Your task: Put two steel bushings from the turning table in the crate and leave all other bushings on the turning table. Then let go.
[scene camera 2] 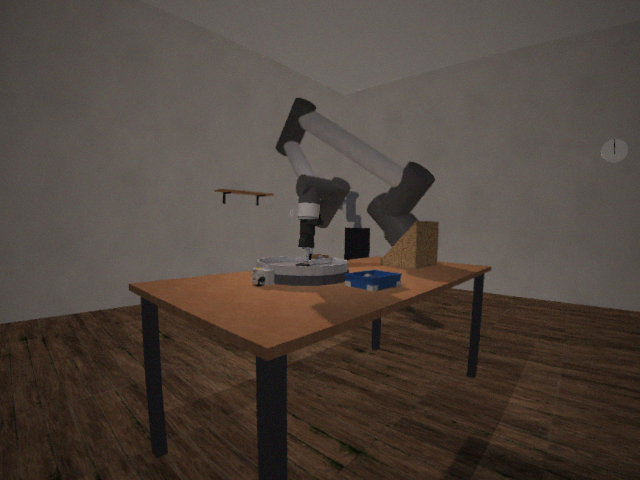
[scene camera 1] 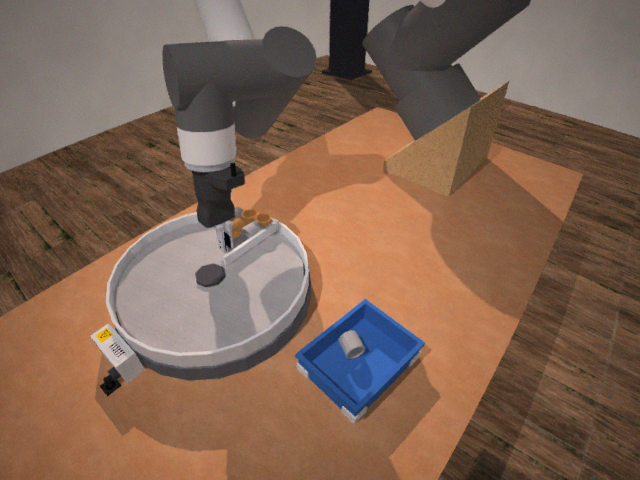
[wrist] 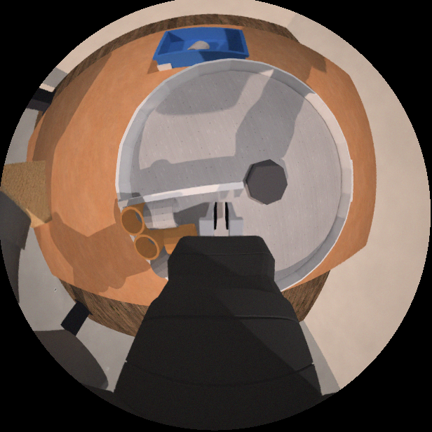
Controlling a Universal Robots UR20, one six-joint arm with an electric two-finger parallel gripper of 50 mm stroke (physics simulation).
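Frame: origin at the arm's base, x ahead, y left, z up, level; centimetres.
Seen in the pictures: gripper, between the fingertips: (scene camera 1: 226,247); arm's base, origin of its link: (scene camera 1: 447,120).
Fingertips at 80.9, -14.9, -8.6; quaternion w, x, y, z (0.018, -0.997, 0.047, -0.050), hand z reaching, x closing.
Offsets run from my fingertips to a thing's middle, as dx, dy, dz. "pt": to the spot under its first point.
My gripper (scene camera 1: 225,246) (scene camera 2: 309,258) (wrist: 220,210) points down low over the turning table (scene camera 1: 155,310) (scene camera 2: 315,272) (wrist: 315,150). Its fingers are slightly apart, with nothing between them. A grey steel bushing @(-7.5, +0.6, +0.3) (scene camera 1: 250,228) (wrist: 160,214) lies beside the white bar, left of the fingers in the wrist view. Another grey piece (wrist: 160,265), partly hidden, shows by the gripper body. Two orange bushings @(-11.3, +0.6, +0.3) (scene camera 1: 263,219) (wrist: 147,247) stand upright near the rim; a third orange one @(-5.6, -3.2, +0.3) (scene camera 1: 236,227) (wrist: 182,237) lies close to the fingers. One steel bushing @(+0.0, +35.2, -4.5) (scene camera 1: 352,344) (wrist: 199,45) lies in the blue crate @(+1.1, +37.9, -4.4) (scene camera 1: 395,328) (scene camera 2: 379,281) (wrist: 230,56).
A white bar @(pt -5.4, +3.3, -0.1) (scene camera 1: 253,242) (wrist: 190,192) runs from near the dark hub @(+7.2, +3.0, -1.2) (scene camera 1: 210,274) (wrist: 266,182) to the turning table's rim. A white sensor box @(pt +30.7, +5.4, -1.0) (scene camera 1: 117,352) (scene camera 2: 263,275) stands beside the turning table. A wooden wedge (scene camera 1: 439,155) (scene camera 2: 426,243) (wrist: 27,187) is at the arm's base.
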